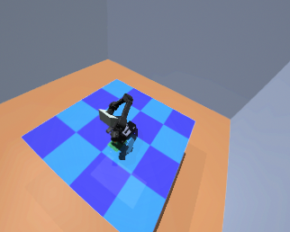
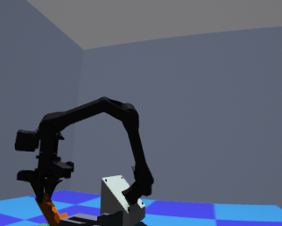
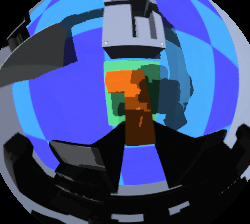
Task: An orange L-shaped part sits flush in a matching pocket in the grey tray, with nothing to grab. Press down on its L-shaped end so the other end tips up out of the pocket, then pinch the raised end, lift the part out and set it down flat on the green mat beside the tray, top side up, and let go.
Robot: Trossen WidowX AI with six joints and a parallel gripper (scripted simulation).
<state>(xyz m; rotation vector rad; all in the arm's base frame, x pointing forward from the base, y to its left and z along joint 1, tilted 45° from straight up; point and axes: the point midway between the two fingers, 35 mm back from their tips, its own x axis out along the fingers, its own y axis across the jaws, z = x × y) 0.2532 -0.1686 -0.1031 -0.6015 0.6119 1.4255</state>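
The green mat is 100 mm below my gripper tip and 20 mm to the left of it. Also, from my gripper tip: orange L-shaped part (30 mm to the left, 30 mm below, 10 mm behind).
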